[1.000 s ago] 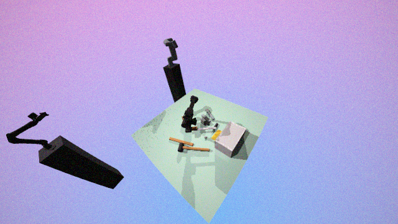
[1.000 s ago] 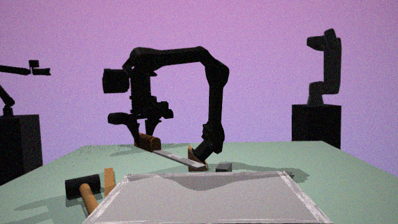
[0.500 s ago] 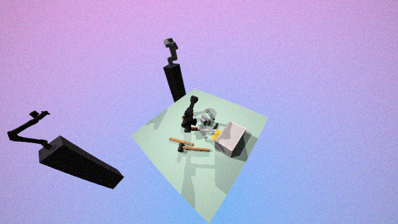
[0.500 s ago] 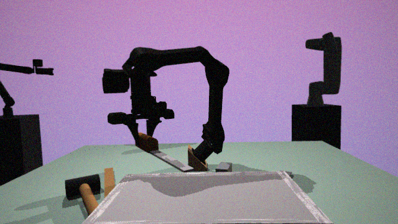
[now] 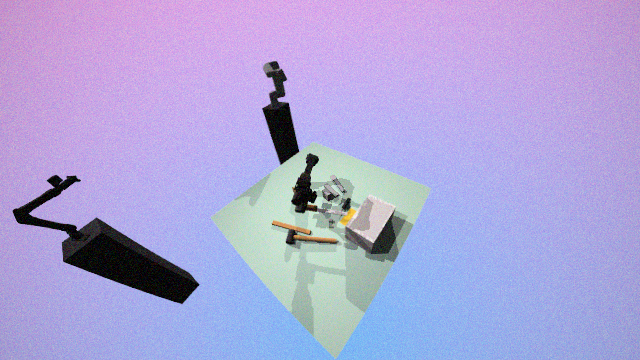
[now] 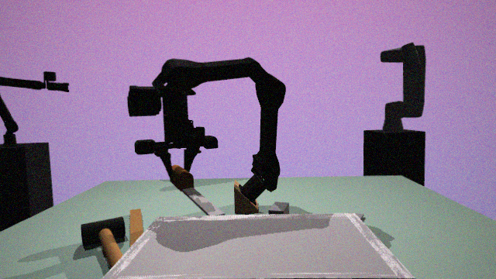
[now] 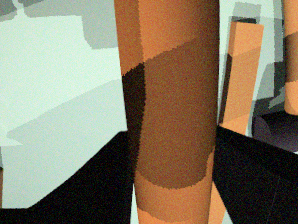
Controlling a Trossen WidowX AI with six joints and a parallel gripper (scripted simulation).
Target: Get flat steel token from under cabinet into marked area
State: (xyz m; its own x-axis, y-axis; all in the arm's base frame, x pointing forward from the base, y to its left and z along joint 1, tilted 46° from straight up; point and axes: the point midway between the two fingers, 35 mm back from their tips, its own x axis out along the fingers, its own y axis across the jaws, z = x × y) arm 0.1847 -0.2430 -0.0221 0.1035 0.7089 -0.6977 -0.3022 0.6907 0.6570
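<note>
Right now my gripper tip is 150 mm short of the small grey piece, 140 mm above it and 60 mm to the right of it. Also, from my gripper tip: grey tool 430 mm to the left, 140 mm below; then flat wooden stick 140 mm below, 120 mm to the right, 80 mm behind; then grey block 240 mm to the left, 110 mm below, 20 mm ahead.
</note>
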